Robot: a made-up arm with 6 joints. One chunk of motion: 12 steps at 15 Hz.
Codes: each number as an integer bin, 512 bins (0 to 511) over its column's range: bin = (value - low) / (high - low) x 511, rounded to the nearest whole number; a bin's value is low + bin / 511 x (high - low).
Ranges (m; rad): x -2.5..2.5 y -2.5..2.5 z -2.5..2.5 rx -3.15..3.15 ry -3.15..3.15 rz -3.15..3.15
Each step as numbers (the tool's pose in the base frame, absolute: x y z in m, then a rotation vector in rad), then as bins.
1 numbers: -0.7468 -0.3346 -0.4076 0.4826 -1.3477 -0.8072
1 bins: 179 221 214 295 146 190
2 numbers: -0.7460 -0.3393 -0.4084 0.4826 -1.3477 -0.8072
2 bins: 179 221 214 295 146 190
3 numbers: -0.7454 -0.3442 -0.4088 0.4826 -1.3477 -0.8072
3 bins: 179 220 214 295 146 190
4 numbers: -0.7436 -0.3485 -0.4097 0.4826 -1.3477 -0.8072
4 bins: 180 220 214 295 146 190
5 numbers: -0.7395 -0.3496 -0.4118 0.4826 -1.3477 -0.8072
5 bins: 180 220 213 295 146 190
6 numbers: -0.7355 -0.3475 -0.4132 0.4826 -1.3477 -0.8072
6 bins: 180 220 213 295 146 190
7 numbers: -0.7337 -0.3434 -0.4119 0.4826 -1.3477 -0.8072
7 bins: 181 220 213 295 146 190
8 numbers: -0.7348 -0.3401 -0.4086 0.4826 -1.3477 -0.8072
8 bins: 180 221 214 295 146 190
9 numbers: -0.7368 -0.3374 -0.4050 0.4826 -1.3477 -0.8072
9 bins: 180 221 214 295 146 190
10 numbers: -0.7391 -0.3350 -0.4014 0.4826 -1.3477 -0.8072
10 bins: 180 221 214 295 146 190
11 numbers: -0.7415 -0.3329 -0.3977 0.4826 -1.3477 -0.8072
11 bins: 180 221 215 295 146 190
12 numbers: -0.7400 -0.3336 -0.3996 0.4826 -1.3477 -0.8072
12 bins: 180 221 215 295 146 190
